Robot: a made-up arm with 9 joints. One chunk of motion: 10 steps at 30 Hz.
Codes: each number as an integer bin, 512 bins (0 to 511) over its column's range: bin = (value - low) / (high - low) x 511, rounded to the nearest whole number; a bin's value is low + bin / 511 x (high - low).
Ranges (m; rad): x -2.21..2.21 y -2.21..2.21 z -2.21..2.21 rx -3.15..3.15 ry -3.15..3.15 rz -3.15..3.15
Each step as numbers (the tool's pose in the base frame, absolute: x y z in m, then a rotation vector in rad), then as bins.
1 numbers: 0.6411 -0.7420 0.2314 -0.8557 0.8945 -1.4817
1 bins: 330 170 282 186 328 135
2 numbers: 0.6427 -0.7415 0.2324 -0.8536 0.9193 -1.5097
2 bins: 330 170 282 186 330 133
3 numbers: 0.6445 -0.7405 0.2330 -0.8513 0.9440 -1.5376
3 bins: 330 170 282 186 332 131
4 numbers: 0.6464 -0.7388 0.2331 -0.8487 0.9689 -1.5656
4 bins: 330 170 282 187 334 129
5 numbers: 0.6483 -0.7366 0.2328 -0.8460 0.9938 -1.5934
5 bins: 330 170 282 187 336 126
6 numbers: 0.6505 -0.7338 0.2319 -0.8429 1.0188 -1.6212
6 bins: 331 171 282 187 338 124
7 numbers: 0.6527 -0.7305 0.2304 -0.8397 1.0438 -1.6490
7 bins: 331 171 282 187 340 122
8 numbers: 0.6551 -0.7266 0.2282 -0.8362 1.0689 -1.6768
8 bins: 331 171 282 188 342 119
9 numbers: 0.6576 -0.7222 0.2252 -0.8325 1.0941 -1.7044
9 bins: 332 172 282 188 344 117
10 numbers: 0.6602 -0.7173 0.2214 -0.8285 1.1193 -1.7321
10 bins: 332 173 281 188 346 115
